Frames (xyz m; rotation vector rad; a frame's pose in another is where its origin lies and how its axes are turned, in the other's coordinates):
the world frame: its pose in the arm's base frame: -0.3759 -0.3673 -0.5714 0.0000 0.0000 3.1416
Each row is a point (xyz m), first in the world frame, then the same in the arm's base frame.
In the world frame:
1: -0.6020 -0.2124 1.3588
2: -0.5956 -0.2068 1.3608
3: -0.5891 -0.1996 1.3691
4: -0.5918 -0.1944 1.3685
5: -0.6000 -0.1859 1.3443
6: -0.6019 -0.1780 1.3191
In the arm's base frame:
1: 0.2261 -0.1549 0.7874
2: 0.2197 -0.1605 0.7894
3: 0.2132 -0.1677 0.7977
4: 0.2159 -0.1729 0.7971
5: 0.2241 -0.1814 0.7729
6: 0.2260 -0.1893 0.7477

